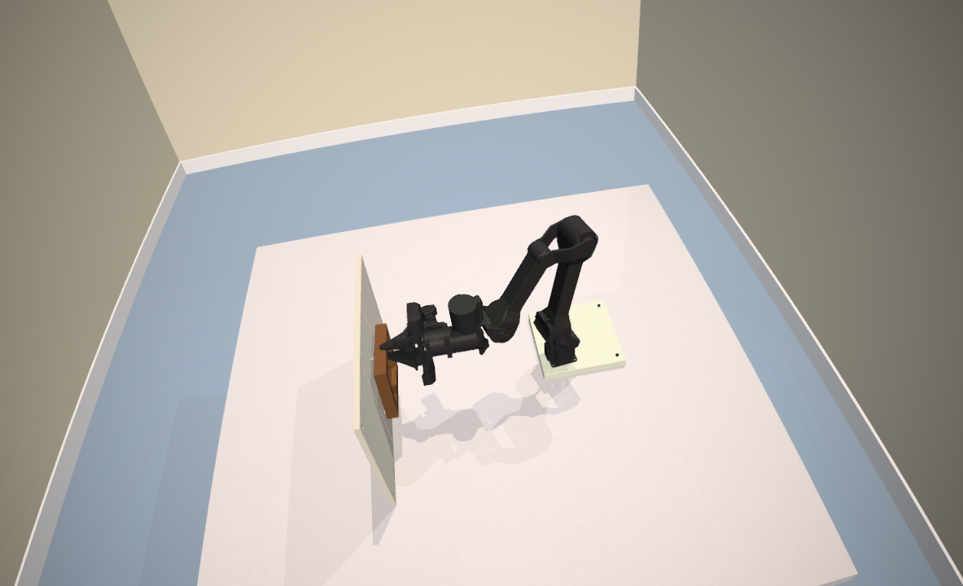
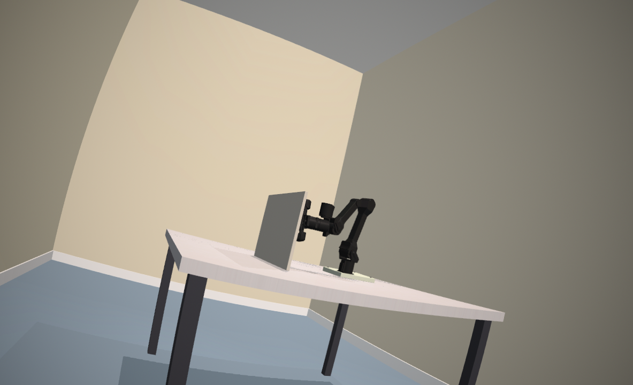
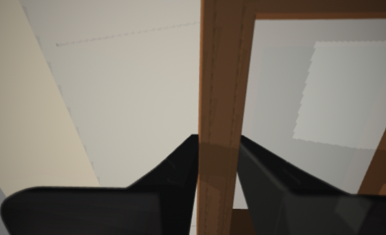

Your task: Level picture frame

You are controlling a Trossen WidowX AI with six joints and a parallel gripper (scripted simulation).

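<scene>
The picture frame is 50 mm below my gripper tip, 10 mm to the left of it and 10 mm ahead of it. The rest, counted from my gripper tip: grey panel: 60 mm below, 20 mm ahead, 10 mm to the left.
</scene>
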